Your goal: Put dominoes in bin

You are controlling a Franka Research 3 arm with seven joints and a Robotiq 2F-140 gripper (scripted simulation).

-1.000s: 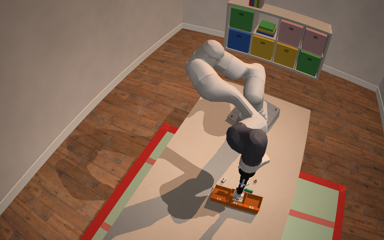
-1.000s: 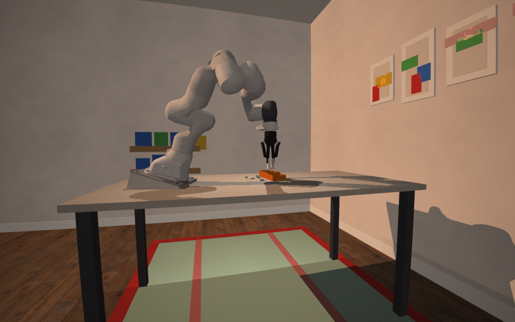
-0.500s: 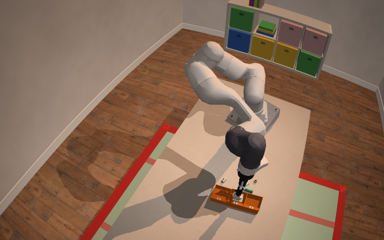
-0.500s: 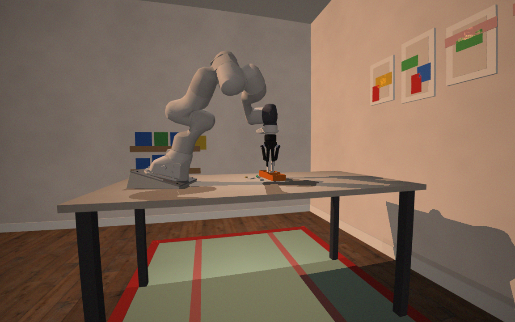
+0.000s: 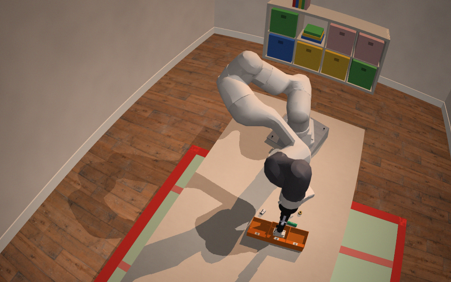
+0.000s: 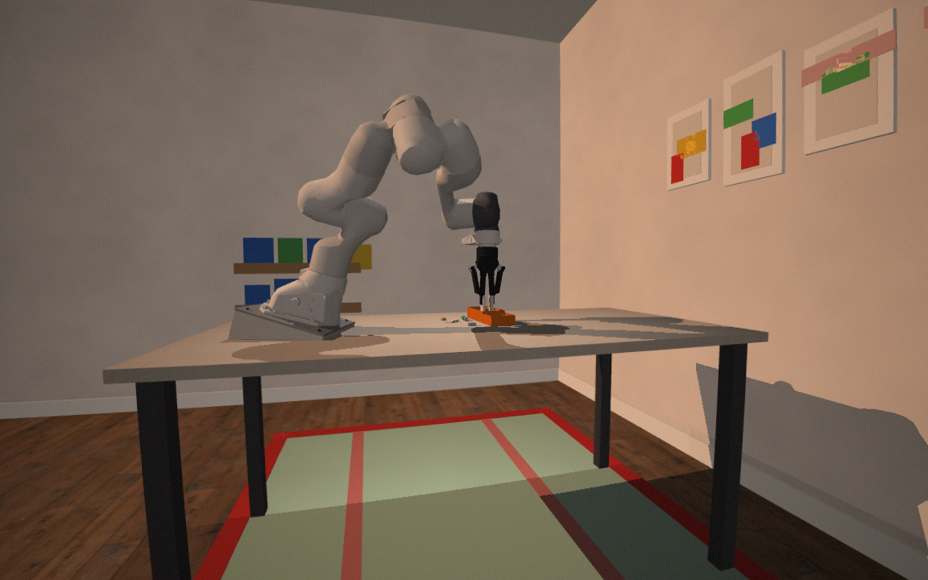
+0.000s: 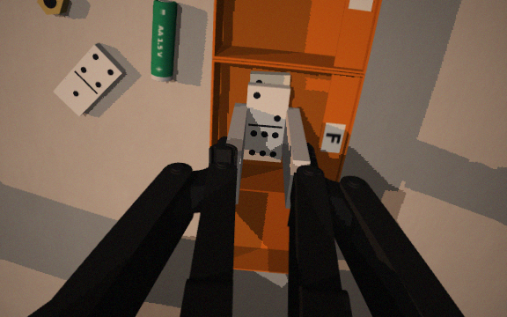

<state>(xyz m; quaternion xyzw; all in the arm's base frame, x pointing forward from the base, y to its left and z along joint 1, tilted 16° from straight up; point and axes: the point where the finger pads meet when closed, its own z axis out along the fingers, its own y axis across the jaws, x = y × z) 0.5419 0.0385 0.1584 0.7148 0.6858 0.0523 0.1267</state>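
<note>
My hand is 40 mm above the orange three-compartment bin and 10 mm short of it. Round my hand: brass nut: 140 mm behind, 70 mm to the left, 50 mm below; then green battery: 70 mm behind, 50 mm to the left, 50 mm below; then grey ribbed item: 90 mm to the right, 90 mm behind, 50 mm below.
</note>
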